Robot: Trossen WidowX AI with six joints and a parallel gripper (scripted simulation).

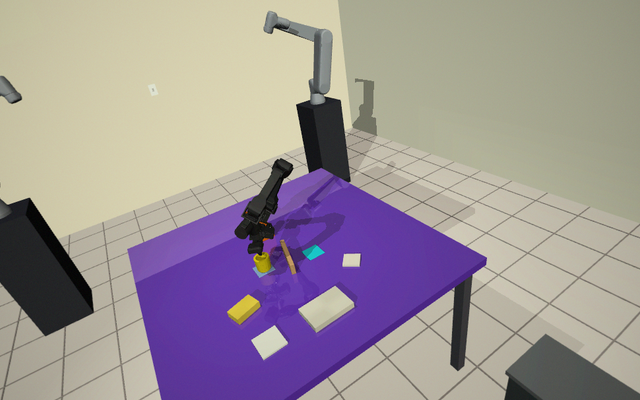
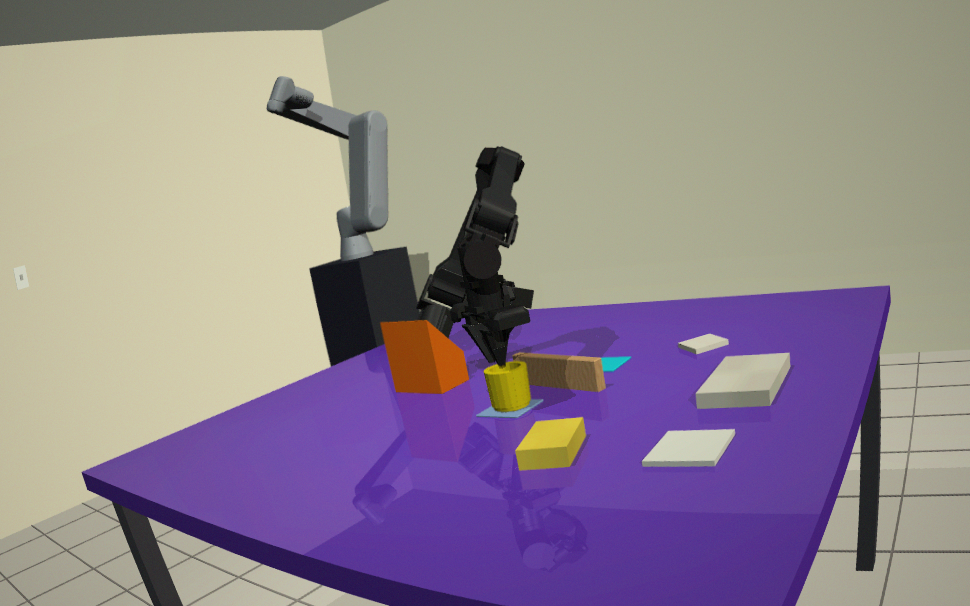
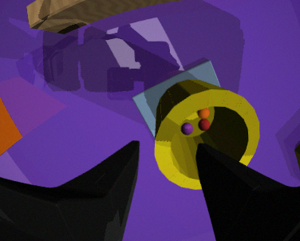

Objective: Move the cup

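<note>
Right now the yellow cup is 4 cm below my gripper tip, 2 cm ahead of it and 1 cm to the right of it. Round my gripper tip: teal pad: 22 cm to the left, 8 cm below, 8 cm ahead; block: 20 cm ahead, 19 cm to the right, 6 cm below; wooden bar: 10 cm to the left, 6 cm below, 5 cm ahead.
</note>
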